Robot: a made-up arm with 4 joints.
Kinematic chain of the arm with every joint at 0, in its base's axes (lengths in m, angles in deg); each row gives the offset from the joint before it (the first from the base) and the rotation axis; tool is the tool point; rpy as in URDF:
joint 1: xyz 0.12 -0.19 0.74 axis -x
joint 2: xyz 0.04 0 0 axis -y
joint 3: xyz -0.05 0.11 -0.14 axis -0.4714 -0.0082 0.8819
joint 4: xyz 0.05 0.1 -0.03 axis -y
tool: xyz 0.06 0.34 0.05 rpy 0 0 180
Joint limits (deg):
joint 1: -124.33..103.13
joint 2: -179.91..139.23
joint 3: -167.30..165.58
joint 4: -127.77..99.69
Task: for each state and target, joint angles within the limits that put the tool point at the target. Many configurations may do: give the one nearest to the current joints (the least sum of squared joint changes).
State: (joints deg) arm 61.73 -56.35 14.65 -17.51
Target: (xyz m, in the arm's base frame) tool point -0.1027 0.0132 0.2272
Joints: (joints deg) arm 65.31 -57.40 27.16 -14.83
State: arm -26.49 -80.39 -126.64 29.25
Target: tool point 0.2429 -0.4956 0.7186
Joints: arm 24.48 -49.37 -136.14 28.59
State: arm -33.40 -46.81 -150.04 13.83
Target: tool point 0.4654 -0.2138 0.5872
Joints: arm -26.07 -24.38 -102.32 -5.28
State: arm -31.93 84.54 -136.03 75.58
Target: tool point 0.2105 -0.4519 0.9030
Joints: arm -46.59 66.92 -108.67 76.70
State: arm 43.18 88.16 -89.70 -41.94
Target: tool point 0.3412 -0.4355 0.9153
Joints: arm 6.72 63.30 -133.04 -32.81
